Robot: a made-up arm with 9 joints. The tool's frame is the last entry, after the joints. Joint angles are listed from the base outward.
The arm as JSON. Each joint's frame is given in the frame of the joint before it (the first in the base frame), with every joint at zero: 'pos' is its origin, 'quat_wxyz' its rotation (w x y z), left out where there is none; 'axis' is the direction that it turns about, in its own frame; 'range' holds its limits. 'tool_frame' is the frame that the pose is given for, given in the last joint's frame.
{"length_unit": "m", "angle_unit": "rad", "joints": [
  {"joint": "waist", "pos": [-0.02, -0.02, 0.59], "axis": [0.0, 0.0, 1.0], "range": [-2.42, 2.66]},
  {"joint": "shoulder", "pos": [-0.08, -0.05, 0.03], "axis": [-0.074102, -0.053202, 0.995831], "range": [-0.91, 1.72]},
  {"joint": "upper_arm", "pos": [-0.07, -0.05, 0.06], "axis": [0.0, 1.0, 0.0], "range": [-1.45, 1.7]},
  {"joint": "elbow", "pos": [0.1, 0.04, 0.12], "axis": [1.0, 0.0, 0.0], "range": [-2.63, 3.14]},
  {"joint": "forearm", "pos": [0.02, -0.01, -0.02], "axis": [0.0, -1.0, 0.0], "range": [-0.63, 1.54]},
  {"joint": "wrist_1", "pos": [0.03, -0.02, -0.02], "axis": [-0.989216, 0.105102, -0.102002], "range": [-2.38, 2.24]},
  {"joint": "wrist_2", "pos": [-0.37, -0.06, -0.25], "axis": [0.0, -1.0, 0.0], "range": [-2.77, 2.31]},
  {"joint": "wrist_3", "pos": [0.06, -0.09, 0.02], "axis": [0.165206, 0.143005, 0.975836], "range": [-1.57, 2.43]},
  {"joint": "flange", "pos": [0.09, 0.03, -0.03], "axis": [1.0, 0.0, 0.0], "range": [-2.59, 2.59]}
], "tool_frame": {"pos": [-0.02, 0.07, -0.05], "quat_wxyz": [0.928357, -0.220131, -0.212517, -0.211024]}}
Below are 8 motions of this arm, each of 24 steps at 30 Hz.
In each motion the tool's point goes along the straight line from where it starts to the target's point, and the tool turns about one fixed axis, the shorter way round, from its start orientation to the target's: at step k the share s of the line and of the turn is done. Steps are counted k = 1, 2, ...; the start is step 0. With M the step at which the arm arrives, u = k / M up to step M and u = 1 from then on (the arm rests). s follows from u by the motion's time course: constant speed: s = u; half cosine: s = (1 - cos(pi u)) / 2; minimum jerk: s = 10 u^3 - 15 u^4 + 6 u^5.
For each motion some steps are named. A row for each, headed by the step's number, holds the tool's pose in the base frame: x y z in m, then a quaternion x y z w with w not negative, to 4 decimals.
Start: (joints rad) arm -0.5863 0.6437 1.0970 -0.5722 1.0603 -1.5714 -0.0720 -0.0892 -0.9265
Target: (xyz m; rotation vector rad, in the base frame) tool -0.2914 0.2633 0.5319 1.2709 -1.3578 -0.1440
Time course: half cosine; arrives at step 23
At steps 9, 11, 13, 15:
9: -0.3281 0.1343 0.4164 0.1878 -0.3486 0.0253 0.9179
11: -0.3208 0.1601 0.4394 0.2680 -0.4069 0.0076 0.8733
13: -0.3133 0.1863 0.4630 0.3462 -0.4612 -0.0105 0.8169
15: -0.3062 0.2111 0.4852 0.4162 -0.5071 -0.0275 0.7542

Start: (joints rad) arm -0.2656 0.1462 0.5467 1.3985 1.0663 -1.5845 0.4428 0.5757 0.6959
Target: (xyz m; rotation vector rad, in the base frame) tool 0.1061 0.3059 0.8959 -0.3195 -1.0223 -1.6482
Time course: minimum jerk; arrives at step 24
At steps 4, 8, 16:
4: 0.0523 0.2729 0.8595 -0.6688 0.6887 0.2767 0.0435
8: 0.0620 0.2789 0.8661 0.5647 -0.7127 -0.4066 0.0885
16: 0.0944 0.2987 0.8880 0.0673 -0.5631 -0.6785 0.4669

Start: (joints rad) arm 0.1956 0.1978 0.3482 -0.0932 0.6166 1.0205 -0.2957 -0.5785 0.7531
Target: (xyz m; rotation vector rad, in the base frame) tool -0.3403 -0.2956 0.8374 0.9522 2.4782 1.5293
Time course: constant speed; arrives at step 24
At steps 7, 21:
7: -0.1303 -0.3890 0.6834 -0.3504 -0.6286 -0.4269 0.5475
21: -0.3032 -0.3121 0.8102 -0.3273 -0.7986 -0.5002 0.0704

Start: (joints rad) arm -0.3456 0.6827 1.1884 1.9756 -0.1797 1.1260 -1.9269 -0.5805 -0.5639
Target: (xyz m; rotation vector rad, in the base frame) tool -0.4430 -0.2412 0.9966 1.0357 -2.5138 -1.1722
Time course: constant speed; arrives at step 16
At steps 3, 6, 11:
3: -0.5298 -0.1116 0.9707 -0.1889 0.7094 0.6459 0.2095
6: -0.5097 -0.1415 0.9767 -0.2303 0.7547 0.5976 0.1419
11: -0.4764 -0.1914 0.9866 -0.2937 0.8122 0.5034 0.0262

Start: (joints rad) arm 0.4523 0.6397 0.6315 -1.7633 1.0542 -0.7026 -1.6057 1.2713 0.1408
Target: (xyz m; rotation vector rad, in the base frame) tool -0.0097 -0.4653 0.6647 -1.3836 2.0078 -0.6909
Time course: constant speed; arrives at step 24
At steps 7, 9, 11, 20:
7: 0.2808 -0.2592 0.7098 -0.6719 0.5948 0.3771 0.2294
9: 0.2466 -0.2834 0.7045 -0.6701 0.6308 0.3057 0.2442
11: 0.2124 -0.3077 0.6992 -0.6639 0.6626 0.2323 0.2574
20: 0.0586 -0.4168 0.6753 -0.5828 0.7492 -0.1100 0.2948

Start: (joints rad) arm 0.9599 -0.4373 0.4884 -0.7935 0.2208 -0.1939 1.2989 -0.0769 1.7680
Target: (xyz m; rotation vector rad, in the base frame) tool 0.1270 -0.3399 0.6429 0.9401 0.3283 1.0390
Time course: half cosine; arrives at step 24
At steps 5, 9, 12, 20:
5: -0.0735 -0.4458 0.7821 0.5692 -0.0572 0.4006 0.7157
9: -0.0276 -0.4216 0.7502 0.5406 -0.0095 0.4205 0.7286
12: 0.0152 -0.3990 0.7205 0.5122 0.0350 0.4376 0.7382
20: 0.1120 -0.3478 0.6533 0.4420 0.1350 0.4713 0.7512

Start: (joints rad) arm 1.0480 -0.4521 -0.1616 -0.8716 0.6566 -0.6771 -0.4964 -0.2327 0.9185
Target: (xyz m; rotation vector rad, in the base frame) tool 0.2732 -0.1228 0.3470 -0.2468 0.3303 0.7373
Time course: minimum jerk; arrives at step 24
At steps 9, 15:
9: 0.2340 -0.1999 0.4514 0.0817 -0.0933 0.2206 0.9674
15: 0.2583 -0.1521 0.3866 -0.0437 0.0646 0.3102 0.9475

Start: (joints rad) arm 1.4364 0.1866 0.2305 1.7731 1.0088 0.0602 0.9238 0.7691 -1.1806
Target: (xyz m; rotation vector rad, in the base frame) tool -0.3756 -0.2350 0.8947 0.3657 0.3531 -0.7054
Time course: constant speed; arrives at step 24
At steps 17, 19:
17: -0.3632 -0.1573 0.8340 0.1025 -0.0273 -0.3366 0.9357
19: -0.3667 -0.1795 0.8513 0.1245 0.0296 -0.3396 0.9318

